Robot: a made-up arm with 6 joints. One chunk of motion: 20 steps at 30 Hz.
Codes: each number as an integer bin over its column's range. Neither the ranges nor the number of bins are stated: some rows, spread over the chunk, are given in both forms.
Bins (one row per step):
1: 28 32 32 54 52 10
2: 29 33 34 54 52 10
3: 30 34 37 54 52 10
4: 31 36 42 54 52 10
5: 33 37 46 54 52 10
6: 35 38 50 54 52 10
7: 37 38 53 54 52 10
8: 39 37 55 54 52 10
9: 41 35 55 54 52 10
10: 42 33 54 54 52 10
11: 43 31 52 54 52 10
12: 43 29 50 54 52 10
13: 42 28 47 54 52 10
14: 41 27 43 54 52 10
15: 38 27 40 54 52 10
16: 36 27 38 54 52 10
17: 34 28 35 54 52 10
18: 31 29 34 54 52 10
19: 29 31 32 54 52 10
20: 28 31 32 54 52 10
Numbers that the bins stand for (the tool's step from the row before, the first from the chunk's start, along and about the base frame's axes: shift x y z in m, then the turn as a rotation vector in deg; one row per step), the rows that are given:
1: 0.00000 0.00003 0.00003 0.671 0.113 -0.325
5: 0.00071 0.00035 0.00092 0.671 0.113 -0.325
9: 0.00186 0.00022 0.00149 0.671 0.113 -0.325
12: 0.00214 -0.00016 0.00117 0.671 0.113 -0.325
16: 0.00114 -0.00029 0.00041 0.671 0.113 -0.325
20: 0.00000 -0.00003 0.00003 0.671 0.113 -0.325
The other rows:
2: 0.00014 0.00010 0.00016 0.671 0.113 -0.325
3: 0.00029 0.00016 0.00035 0.671 0.113 -0.325
4: 0.00043 0.00029 0.00067 0.671 0.113 -0.325
6: 0.00100 0.00041 0.00117 0.671 0.113 -0.325
7: 0.00129 0.00041 0.00137 0.671 0.113 -0.325
8: 0.00157 0.00035 0.00149 0.671 0.113 -0.325
10: 0.00200 0.00010 0.00143 0.671 0.113 -0.325
11: 0.00214 -0.00003 0.00130 0.671 0.113 -0.325
13: 0.00200 -0.00022 0.00098 0.671 0.113 -0.325
14: 0.00186 -0.00029 0.00073 0.671 0.113 -0.325
15: 0.00143 -0.00029 0.00054 0.671 0.113 -0.325
17: 0.00086 -0.00022 0.00022 0.671 0.113 -0.325
18: 0.00043 -0.00016 0.00016 0.671 0.113 -0.325
19: 0.00014 -0.00003 0.00003 0.671 0.113 -0.325

